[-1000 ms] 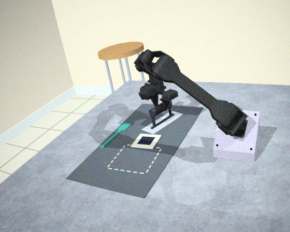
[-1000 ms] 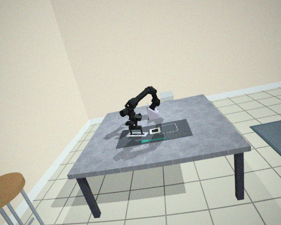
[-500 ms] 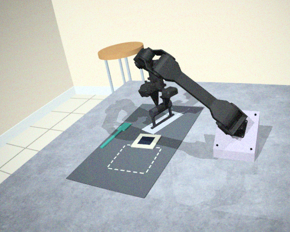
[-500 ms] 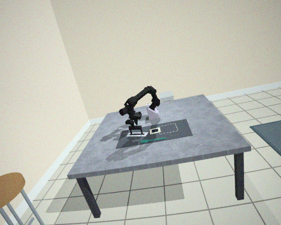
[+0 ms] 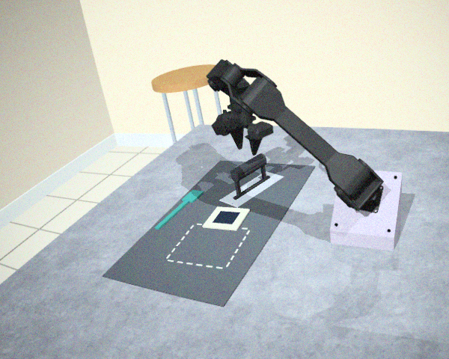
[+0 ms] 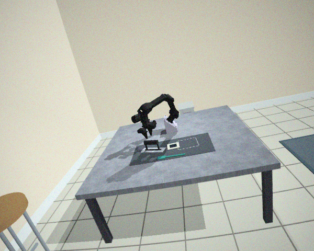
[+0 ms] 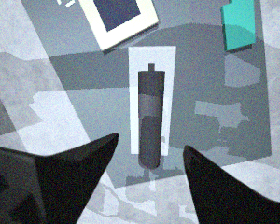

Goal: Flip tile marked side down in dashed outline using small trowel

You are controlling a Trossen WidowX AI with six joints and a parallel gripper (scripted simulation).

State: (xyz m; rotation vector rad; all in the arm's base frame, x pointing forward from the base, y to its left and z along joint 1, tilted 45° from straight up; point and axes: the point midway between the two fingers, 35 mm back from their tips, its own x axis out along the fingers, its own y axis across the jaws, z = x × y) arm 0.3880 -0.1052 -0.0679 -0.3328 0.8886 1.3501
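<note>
Now: the dark mat 1 cm ahead of my gripper tip, 16 cm to the left of it and 14 cm below it. The rest, counted from my gripper tip: teal trowel 15 cm ahead, 15 cm to the left, 11 cm below; cream tile 1 cm behind, 17 cm to the left, 11 cm below.
</note>
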